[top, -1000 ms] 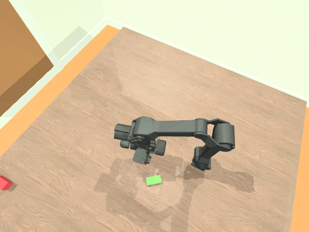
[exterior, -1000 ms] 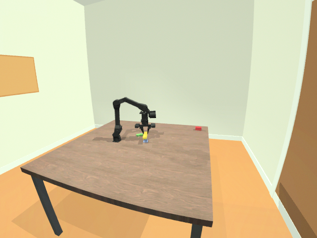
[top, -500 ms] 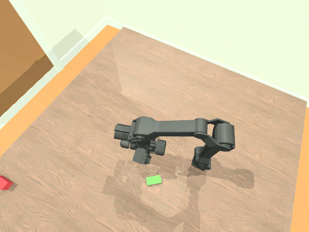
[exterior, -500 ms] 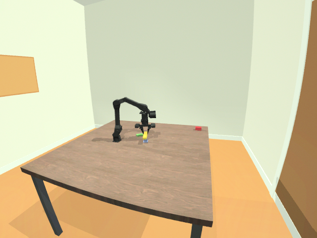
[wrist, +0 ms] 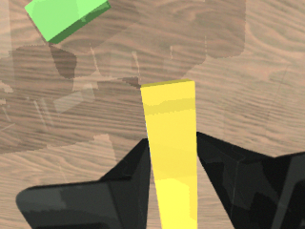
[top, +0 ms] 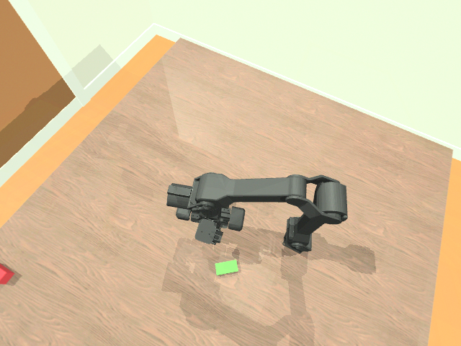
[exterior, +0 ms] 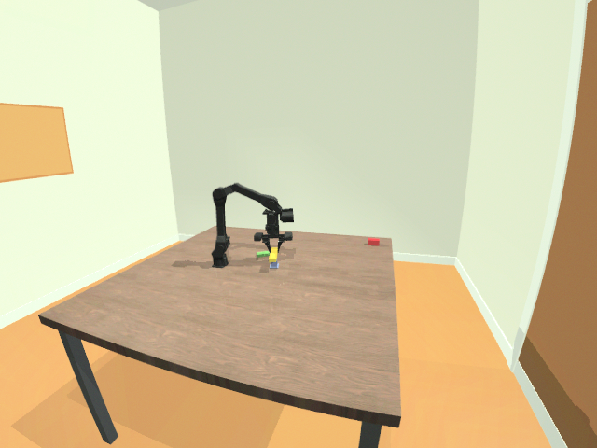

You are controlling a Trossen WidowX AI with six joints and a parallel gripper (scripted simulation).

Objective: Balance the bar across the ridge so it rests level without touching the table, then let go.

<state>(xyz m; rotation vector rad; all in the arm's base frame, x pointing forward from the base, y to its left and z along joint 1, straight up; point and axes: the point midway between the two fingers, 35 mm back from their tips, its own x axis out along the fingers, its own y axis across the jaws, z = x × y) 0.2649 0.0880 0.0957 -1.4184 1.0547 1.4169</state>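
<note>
The yellow bar lies 3 cm to the right of my gripper tip and 1 cm ahead of it. Also, from my gripper tip: flat green block 10 cm behind, 9 cm to the left, 5 cm below; red block 48 cm ahead, 41 cm to the left, 4 cm below.
</note>
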